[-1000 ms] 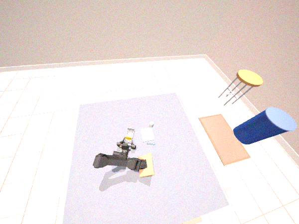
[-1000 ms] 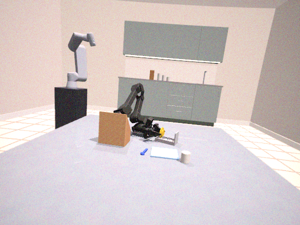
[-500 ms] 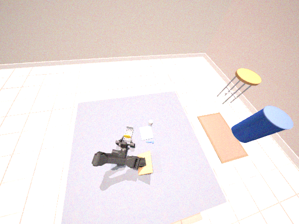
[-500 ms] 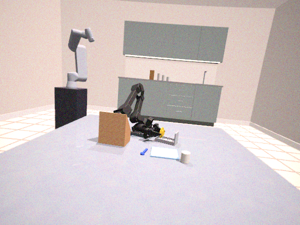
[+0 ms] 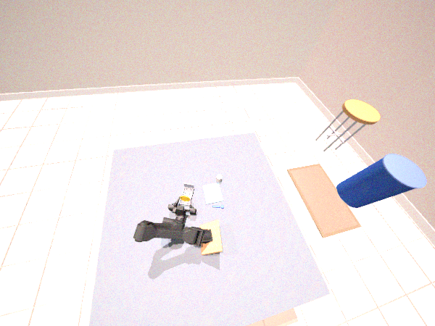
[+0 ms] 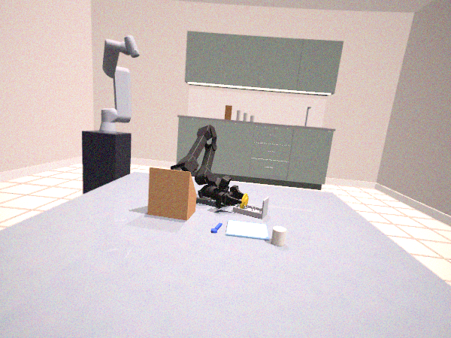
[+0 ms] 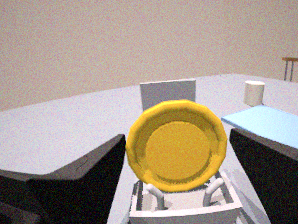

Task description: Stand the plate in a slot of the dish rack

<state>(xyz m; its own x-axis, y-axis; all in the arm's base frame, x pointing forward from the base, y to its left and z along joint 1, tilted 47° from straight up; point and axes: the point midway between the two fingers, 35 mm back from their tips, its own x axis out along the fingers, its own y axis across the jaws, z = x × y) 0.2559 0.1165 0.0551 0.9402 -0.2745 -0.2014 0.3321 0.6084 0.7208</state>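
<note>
The yellow plate lies 1 cm below my gripper tip. From my gripper tip the other things lie so: grey dish rack: 3 cm ahead, 1 cm to the right, 3 cm below; then white-blue board: 2 cm ahead, 20 cm to the right, 5 cm below; then blue spoon: 9 cm behind, 23 cm to the right, 5 cm below.
</note>
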